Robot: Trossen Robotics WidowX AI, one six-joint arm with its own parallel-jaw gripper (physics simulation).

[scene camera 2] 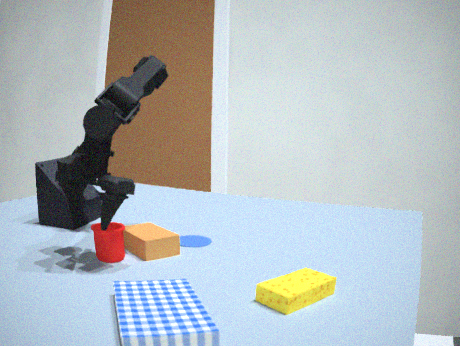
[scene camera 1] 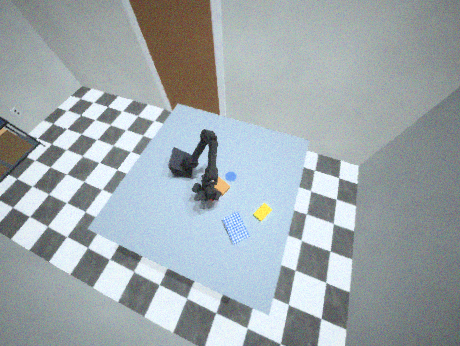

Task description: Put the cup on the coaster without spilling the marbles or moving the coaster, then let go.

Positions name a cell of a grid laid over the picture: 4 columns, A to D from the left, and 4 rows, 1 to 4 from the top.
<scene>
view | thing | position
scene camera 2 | my gripper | A3
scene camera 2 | orange-brown block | B3
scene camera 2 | yellow sponge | C4
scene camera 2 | red cup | A3
</scene>
